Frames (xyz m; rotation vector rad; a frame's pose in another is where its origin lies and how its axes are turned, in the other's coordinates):
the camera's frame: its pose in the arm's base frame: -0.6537 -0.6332 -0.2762 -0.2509 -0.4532 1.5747
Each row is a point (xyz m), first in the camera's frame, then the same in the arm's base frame.
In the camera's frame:
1: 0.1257 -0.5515 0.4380
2: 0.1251 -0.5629 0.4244
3: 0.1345 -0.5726 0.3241
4: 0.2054 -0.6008 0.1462
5: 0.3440 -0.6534 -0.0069
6: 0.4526 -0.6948 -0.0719
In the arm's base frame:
1: -0.3521 -0.5631 0.3687
2: -0.3360 -0.5618 0.3614
3: -0.2848 -0.5393 0.2771
4: -0.1875 -0.4455 0.1385
5: -0.0831 -0.2876 0.0405
6: -0.0246 -0.1712 0.0129

